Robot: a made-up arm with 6 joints. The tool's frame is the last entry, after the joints. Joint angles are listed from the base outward.
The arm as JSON. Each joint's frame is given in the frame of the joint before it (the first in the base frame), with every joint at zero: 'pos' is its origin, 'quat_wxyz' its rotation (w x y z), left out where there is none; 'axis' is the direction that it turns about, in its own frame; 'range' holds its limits. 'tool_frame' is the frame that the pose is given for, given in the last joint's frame.
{
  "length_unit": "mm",
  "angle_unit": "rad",
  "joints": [
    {
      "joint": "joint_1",
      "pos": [
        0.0,
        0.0,
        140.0
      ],
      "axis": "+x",
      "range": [
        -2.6,
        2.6
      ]
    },
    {
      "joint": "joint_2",
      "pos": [
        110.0,
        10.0,
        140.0
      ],
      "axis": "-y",
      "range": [
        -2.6,
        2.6
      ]
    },
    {
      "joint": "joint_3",
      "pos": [
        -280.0,
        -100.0,
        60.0
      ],
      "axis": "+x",
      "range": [
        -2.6,
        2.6
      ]
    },
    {
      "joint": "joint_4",
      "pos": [
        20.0,
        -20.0,
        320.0
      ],
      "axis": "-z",
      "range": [
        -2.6,
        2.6
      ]
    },
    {
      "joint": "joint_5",
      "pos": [
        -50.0,
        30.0,
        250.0
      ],
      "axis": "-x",
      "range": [
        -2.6,
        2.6
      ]
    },
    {
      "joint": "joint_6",
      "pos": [
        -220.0,
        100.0,
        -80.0
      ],
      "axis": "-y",
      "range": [
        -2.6,
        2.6
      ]
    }
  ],
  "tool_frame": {
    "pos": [
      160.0,
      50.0,
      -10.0
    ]
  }
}
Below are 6 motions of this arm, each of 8 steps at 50 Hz.
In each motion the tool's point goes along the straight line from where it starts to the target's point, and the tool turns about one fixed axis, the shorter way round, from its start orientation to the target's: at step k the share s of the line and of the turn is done. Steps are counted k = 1, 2, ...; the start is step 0. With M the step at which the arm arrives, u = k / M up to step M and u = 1 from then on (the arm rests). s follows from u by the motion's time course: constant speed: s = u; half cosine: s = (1 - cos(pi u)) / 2; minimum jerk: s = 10 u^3 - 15 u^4 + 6 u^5.
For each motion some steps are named. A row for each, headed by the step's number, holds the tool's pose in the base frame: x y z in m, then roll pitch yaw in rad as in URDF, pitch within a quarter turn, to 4 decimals.
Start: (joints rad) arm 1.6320 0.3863 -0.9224 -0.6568 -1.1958 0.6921
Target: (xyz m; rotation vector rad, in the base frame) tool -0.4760 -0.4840 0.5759 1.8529 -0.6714 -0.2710
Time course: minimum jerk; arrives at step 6
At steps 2, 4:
2: -0.4747 -0.4983 0.5635 1.9863 -0.1505 -0.5541
4: -0.4756 -0.4878 0.5726 1.9704 -0.1355 -0.5938

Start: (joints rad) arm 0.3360 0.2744 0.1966 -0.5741 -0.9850 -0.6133
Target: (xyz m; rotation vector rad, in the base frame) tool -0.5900 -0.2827 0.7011 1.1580 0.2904 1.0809
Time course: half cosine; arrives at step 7
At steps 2, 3, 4, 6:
2: -0.5786 -0.2909 0.7134 1.0757 -0.2838 1.0720
3: -0.5814 -0.2889 0.7104 1.0817 -0.2947 1.0587
4: -0.5845 -0.2866 0.7070 1.0885 -0.3067 1.0437
6: -0.5893 -0.2832 0.7019 1.0994 -0.3248 1.0206

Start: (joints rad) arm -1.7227 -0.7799 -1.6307 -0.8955 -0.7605 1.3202
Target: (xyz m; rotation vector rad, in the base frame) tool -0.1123 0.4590 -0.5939 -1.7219 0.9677 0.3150
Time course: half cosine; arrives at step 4
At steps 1, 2, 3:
1: -0.1142 0.4713 -0.5844 -2.0820 0.7079 -0.6340
2: -0.1134 0.4662 -0.5883 -2.0832 0.6980 -0.6258
3: -0.1126 0.4611 -0.5923 -2.0844 0.6881 -0.6176

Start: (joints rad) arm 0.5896 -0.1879 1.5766 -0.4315 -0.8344 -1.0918
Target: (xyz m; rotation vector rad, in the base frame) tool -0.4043 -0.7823 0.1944 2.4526 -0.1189 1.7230
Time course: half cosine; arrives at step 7
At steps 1, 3, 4, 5, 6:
1: -0.4094 -0.7743 0.1826 2.7243 -1.2659 0.2363
3: -0.4076 -0.7772 0.1868 2.8050 -1.2521 0.1635
4: -0.4064 -0.7790 0.1896 2.8543 -1.2421 0.1194
5: -0.4053 -0.7807 0.1921 2.8963 -1.2325 0.0822
6: -0.4046 -0.7819 0.1938 2.9240 -1.2256 0.0577

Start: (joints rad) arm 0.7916 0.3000 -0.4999 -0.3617 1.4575 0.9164
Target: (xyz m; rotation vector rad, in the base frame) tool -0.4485 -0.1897 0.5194 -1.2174 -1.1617 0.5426
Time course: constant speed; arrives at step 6
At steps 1, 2, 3, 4, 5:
1: -0.4437 -0.2126 0.5192 -1.6307 -0.4394 1.1301
2: -0.4447 -0.2080 0.5193 -1.6370 -0.4321 1.1354
3: -0.4456 -0.2034 0.5193 -1.6432 -0.4247 1.1406
4: -0.4466 -0.1989 0.5193 -1.6494 -0.4173 1.1457
5: -0.4475 -0.1943 0.5194 -1.6555 -0.4098 1.1507

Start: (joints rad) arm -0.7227 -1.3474 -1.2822 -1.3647 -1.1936 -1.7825
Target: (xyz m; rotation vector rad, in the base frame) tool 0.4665 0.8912 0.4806 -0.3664 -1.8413 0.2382
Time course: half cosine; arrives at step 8
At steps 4, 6, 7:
4: 0.4589 0.8901 0.4878 -2.3162 -1.1104 2.2457
6: 0.4643 0.8909 0.4827 -2.2896 -1.1028 2.2125
7: 0.4659 0.8911 0.4811 -2.2817 -1.1004 2.2024

